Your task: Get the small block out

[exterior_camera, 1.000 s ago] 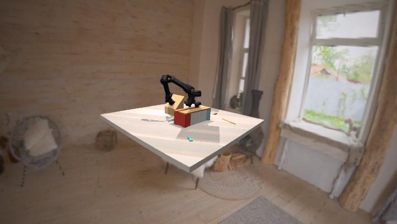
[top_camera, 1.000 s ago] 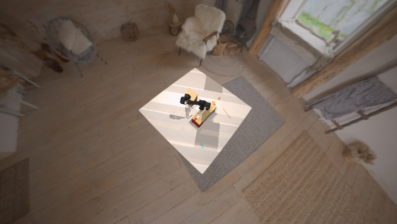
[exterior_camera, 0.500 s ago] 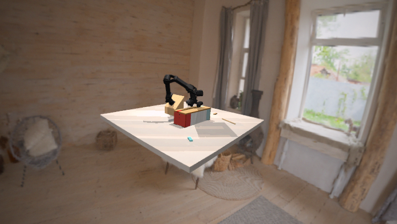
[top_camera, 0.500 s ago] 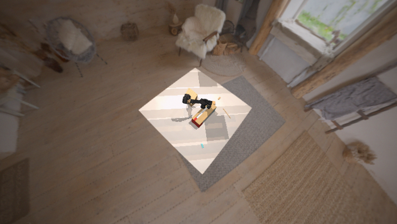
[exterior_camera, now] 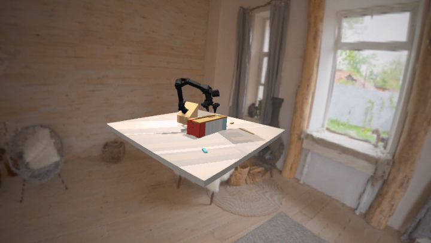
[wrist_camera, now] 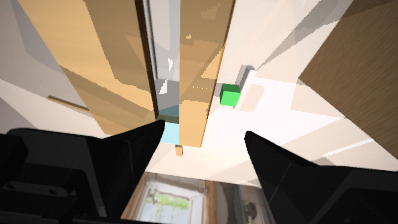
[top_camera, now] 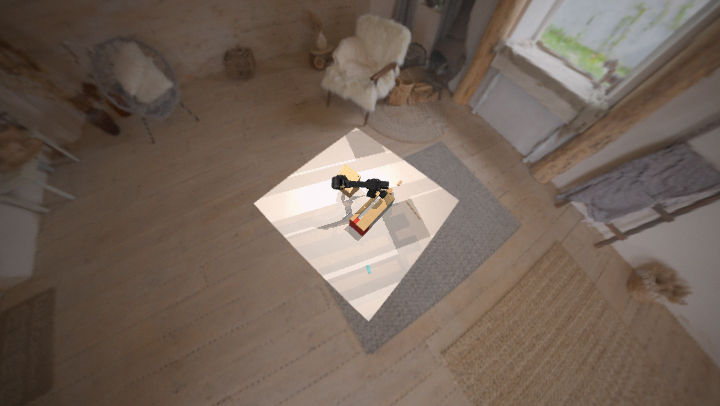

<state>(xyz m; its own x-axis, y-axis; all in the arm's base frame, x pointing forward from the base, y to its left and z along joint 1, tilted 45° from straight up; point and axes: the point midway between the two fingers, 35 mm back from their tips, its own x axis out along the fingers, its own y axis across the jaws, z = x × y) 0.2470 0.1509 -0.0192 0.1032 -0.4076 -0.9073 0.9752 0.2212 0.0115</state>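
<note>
My gripper tip is 130 mm above the green block, 50 mm past it and 30 mm to the right of it. From my gripper tip the other things lie so: thin wooden stick 280 mm ahead, 210 mm to the left, 140 mm below; then box 120 mm to the right, 90 mm below, 50 mm ahead; then tan rubber piece 300 mm to the left, 140 mm below, 10 mm ahead.
</note>
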